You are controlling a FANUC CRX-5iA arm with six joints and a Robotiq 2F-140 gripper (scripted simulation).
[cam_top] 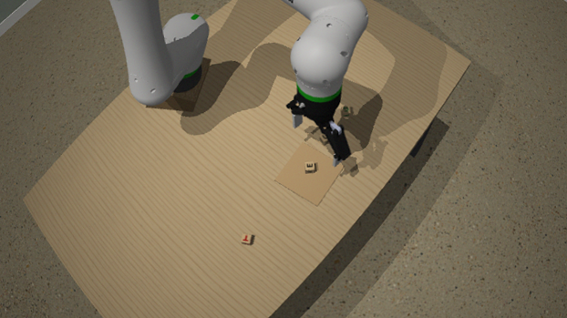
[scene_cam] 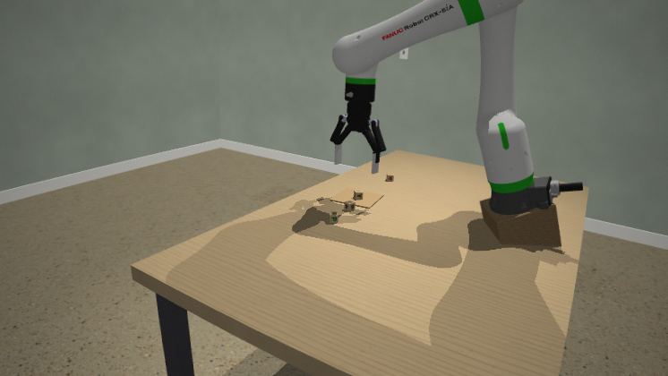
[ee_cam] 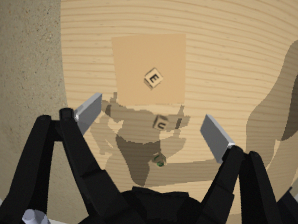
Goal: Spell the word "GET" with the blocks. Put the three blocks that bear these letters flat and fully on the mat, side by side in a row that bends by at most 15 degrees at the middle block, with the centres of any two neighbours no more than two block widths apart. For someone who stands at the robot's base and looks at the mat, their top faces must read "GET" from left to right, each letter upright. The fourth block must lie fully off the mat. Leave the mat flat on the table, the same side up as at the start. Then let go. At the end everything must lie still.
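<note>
My gripper is now 120 mm above the mat, 40 mm to the left of it and 10 mm short of it.
</note>
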